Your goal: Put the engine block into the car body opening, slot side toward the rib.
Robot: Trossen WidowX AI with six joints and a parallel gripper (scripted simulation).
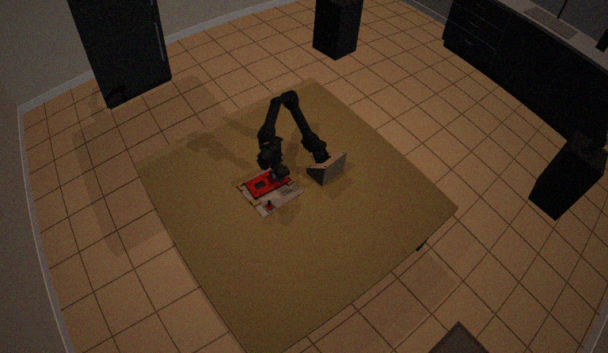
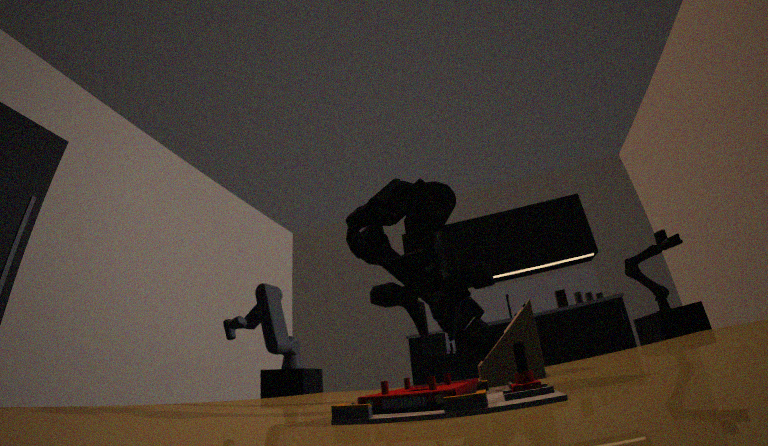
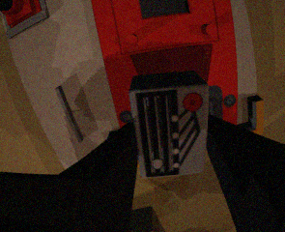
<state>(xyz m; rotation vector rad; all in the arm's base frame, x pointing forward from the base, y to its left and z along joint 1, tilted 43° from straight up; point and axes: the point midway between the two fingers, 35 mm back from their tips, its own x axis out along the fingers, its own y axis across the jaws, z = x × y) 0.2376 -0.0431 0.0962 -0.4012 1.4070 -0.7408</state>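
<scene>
Now: gripper tip 70 mm above the grey baseplate and 60 mm short of it. The rest, counted from my gripper tip: engine block (10 mm below).
</scene>
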